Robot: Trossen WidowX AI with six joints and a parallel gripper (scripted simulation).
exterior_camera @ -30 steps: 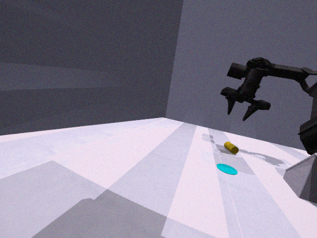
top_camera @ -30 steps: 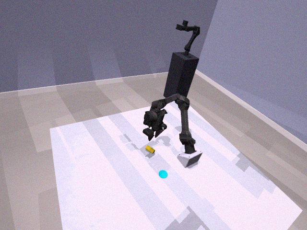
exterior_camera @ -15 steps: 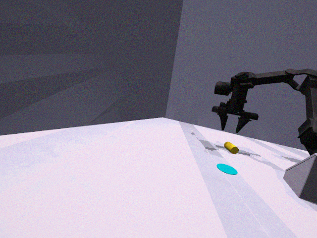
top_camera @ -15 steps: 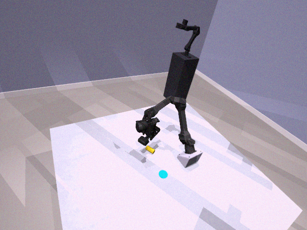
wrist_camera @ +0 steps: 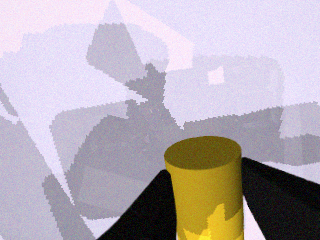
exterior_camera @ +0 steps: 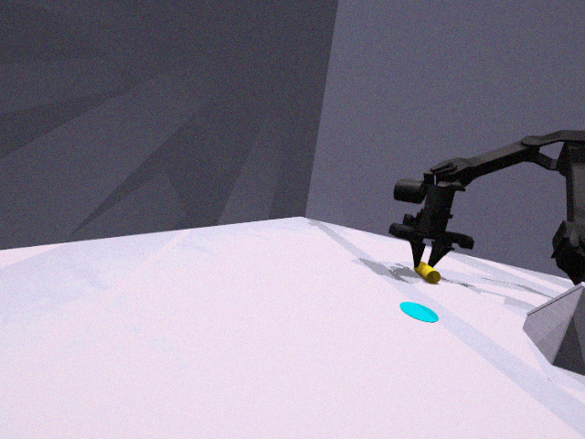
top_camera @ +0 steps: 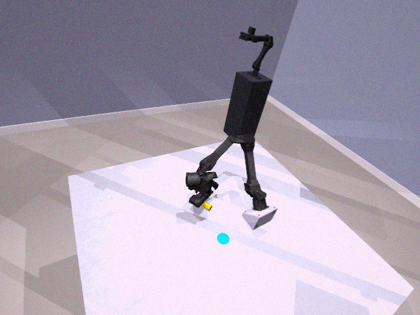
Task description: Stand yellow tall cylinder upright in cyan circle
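Right now my gripper tip is 220 mm to the right of the cyan circle, 20 mm above it and 10 mm short of it. The rest, counted from my gripper tip: yellow cylinder 20 mm to the left, 10 mm behind.
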